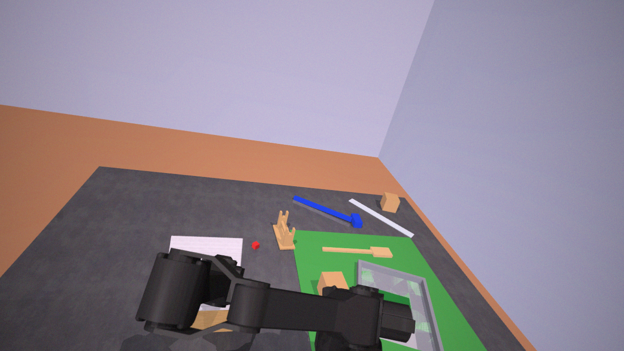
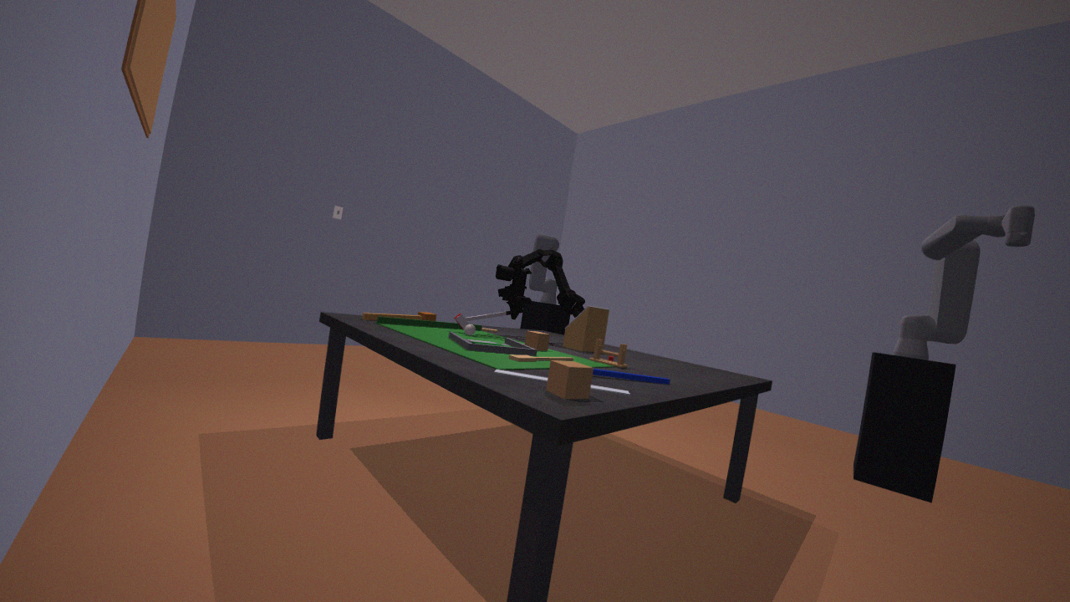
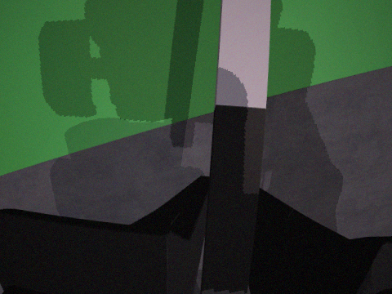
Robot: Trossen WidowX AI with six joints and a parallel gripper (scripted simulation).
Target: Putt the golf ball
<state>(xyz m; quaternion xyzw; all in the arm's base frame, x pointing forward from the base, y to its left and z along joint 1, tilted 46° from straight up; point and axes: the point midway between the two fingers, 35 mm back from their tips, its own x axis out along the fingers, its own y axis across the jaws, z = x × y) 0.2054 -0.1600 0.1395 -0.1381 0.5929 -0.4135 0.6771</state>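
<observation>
The red putter is 100 mm ahead of my gripper tip and 40 mm to the right of it. The rest, counted from my gripper tip: white golf ball 210 mm ahead, 20 mm to the right, 60 mm below; green mat 270 mm ahead, 150 mm to the left, 80 mm below; red cube 70 mm behind, 450 mm to the left, 70 mm below.
</observation>
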